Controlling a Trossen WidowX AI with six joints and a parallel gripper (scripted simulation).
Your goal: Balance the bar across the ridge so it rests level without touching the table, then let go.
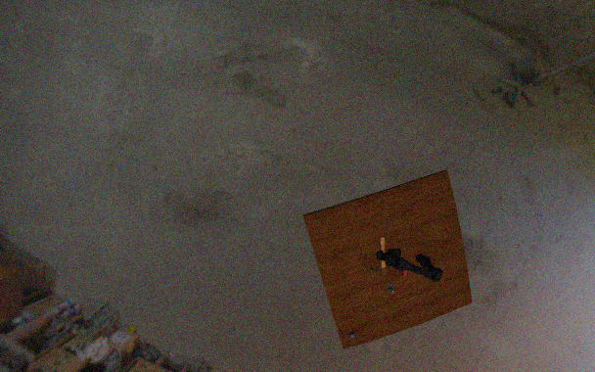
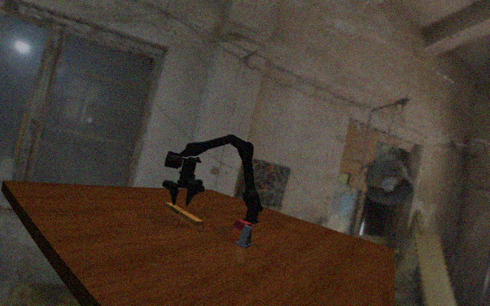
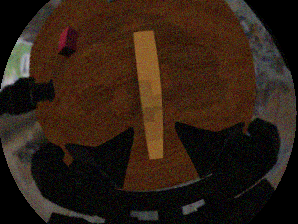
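Now: the flat yellow bar 3 cm to the left of my gripper tip, 3 cm below it and 1 cm ahead of it. From my gripper tip the other things lie so: small red block (25 cm to the left, 14 cm behind, 2 cm below); tiny purple thing (69 cm to the left, 43 cm ahead, 2 cm below).
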